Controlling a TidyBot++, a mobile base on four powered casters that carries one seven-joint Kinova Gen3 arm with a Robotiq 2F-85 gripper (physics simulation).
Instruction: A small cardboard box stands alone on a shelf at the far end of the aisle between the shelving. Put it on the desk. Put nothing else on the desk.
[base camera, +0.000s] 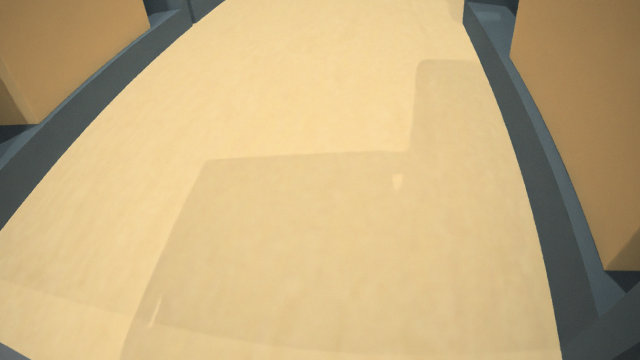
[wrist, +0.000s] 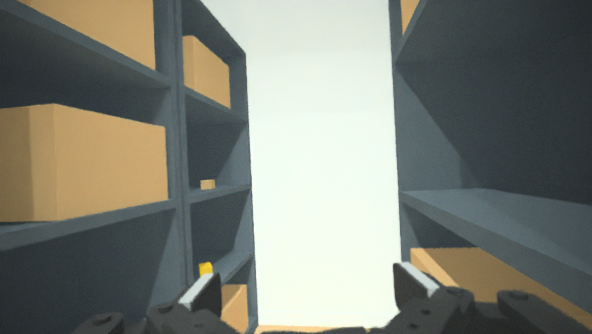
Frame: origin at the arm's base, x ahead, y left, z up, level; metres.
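Seen in the pictures: gripper, fingertip midpoint: (wrist: 307, 287).
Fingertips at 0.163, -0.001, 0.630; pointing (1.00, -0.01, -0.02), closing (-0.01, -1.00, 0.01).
Observation:
Pixels of each thing's middle, then the offset from my fingertips to it, as dx, dy, dz.
- small cardboard box at the middle of its body: (wrist: 207, 184) +1.558, +0.500, -0.011
- yellow block at the middle of its body: (wrist: 205, 269) +1.492, +0.516, -0.471
A small cardboard box (wrist: 207, 184) stands alone on a middle shelf of the far left shelving unit, left of centre in the wrist view. It is small and some way ahead of the gripper. My gripper (wrist: 307, 287) is open, its two fingers wide apart at the bottom of the wrist view, with nothing between them. The desk does not show in either view.
Shelving (wrist: 179, 150) (wrist: 398, 150) lines both sides of the aisle, with large cardboard boxes (wrist: 107, 162) (wrist: 212, 72) on the left and another (wrist: 500, 275) low on the right. A yellow block (wrist: 205, 268) sits one shelf below the small box. A pale wall (wrist: 322, 150) closes the far end.

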